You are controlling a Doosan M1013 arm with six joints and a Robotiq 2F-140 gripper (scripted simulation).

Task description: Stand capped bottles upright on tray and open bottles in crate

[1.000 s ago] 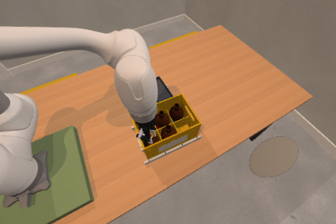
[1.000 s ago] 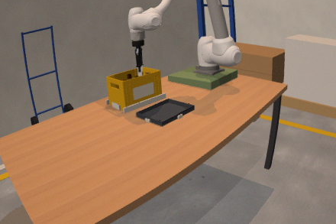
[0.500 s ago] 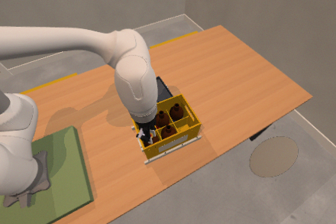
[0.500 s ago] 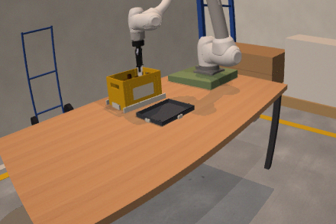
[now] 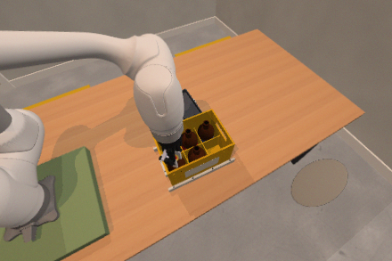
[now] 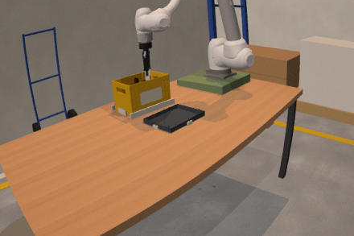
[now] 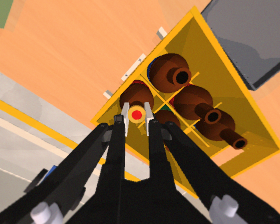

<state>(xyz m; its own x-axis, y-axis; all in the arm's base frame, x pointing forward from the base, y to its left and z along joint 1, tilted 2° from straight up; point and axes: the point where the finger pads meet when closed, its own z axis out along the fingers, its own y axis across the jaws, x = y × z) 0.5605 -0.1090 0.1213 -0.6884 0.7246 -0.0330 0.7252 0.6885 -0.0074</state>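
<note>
My gripper is now 7 cm above the bottle. Round my hand: crate 9 cm ahead, 8 cm below, 4 cm to the left; then tray 32 cm to the left, 15 cm below, 10 cm ahead.
</note>
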